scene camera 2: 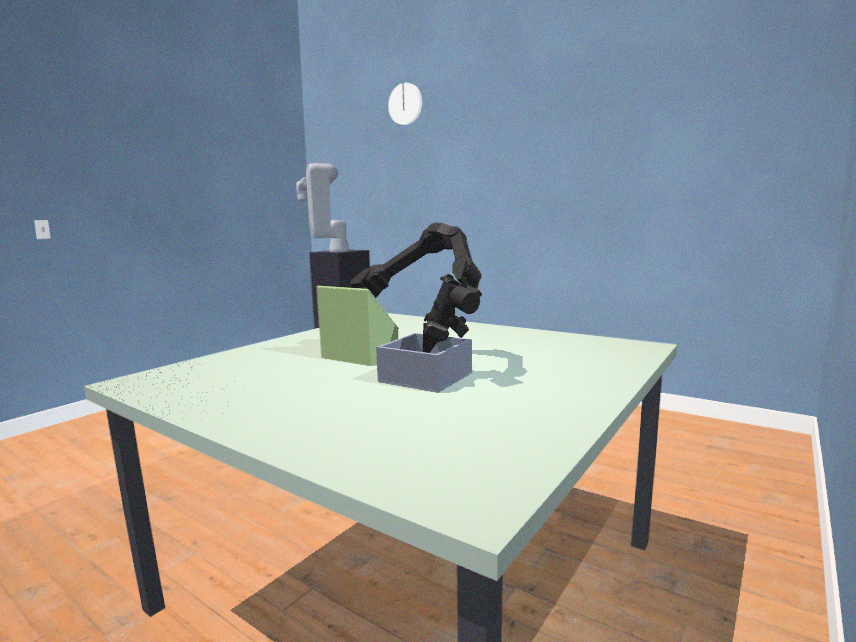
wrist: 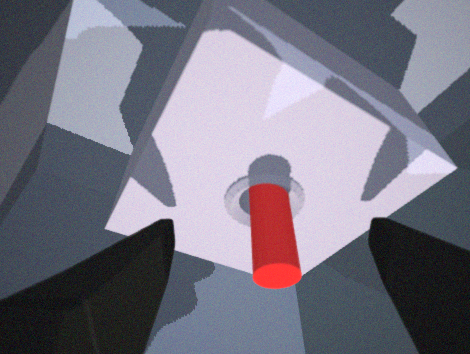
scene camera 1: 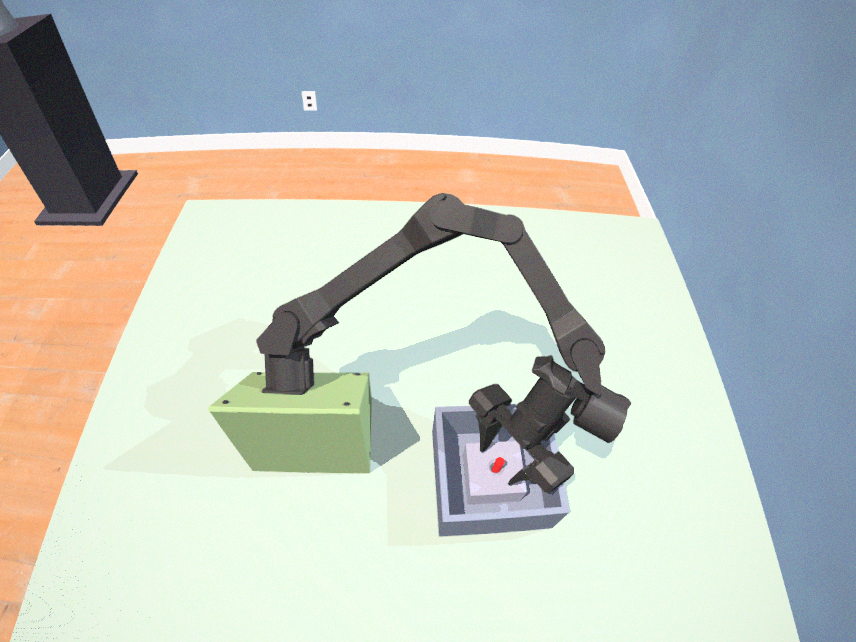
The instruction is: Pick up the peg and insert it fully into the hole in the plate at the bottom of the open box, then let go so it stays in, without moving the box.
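Frame: origin at the arm's base, x back, y right, z up, level; centimetres.
Where they show: gripper, fingertip midpoint: (wrist: 270, 230) (scene camera 1: 495, 467); arm's base, origin of the base link: (scene camera 2: 355, 306) (scene camera 1: 288, 388).
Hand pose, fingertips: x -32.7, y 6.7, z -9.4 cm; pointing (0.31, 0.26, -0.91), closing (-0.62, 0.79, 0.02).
Things, the pixels of their centre, and the offset from my fingertips. "*": a spot on its surface instead. Level surfaces: height alone.
- red peg, body centre: (wrist: 266, 179) (scene camera 1: 495, 470) dx -0.3, dy -0.3, dz -2.0 cm
- hole, surface spot: (wrist: 234, 200) * dx +0.2, dy -1.4, dz -0.8 cm
- pale plate, body centre: (wrist: 260, 158) (scene camera 1: 493, 472) dx -0.2, dy -0.3, dz -3.4 cm
- open grey-blue box, body centre: (wrist: 262, 183) (scene camera 1: 494, 469) (scene camera 2: 425, 360) dx -0.2, dy -0.3, dz -1.9 cm
- table, its level: dz -6.8 cm
The red peg (scene camera 1: 498, 464) (wrist: 274, 230) stands roughly upright at the hole (wrist: 234, 200) in the pale plate (scene camera 1: 480, 482) (wrist: 215, 100). A length of it sticks up above the plate; how deep its lower end sits cannot be told. The plate is on the bottom of the open grey-blue box (scene camera 1: 497, 526) (scene camera 2: 407, 367). My gripper (scene camera 1: 497, 465) (wrist: 270, 230) is open and empty, reaching down into the box. Its fingers are on opposite sides of the peg, with a gap on each side. In the scene camera 2 view, the box wall hides the peg and plate.
The arm's green base block (scene camera 1: 297, 440) (scene camera 2: 343, 324) stands on the table (scene camera 1: 242, 552) (scene camera 2: 387, 449) to the left of the box. The box walls (scene camera 1: 438, 469) surround the plate and the fingers. A dark pedestal (scene camera 1: 62, 117) (scene camera 2: 340, 268) stands beyond the table.
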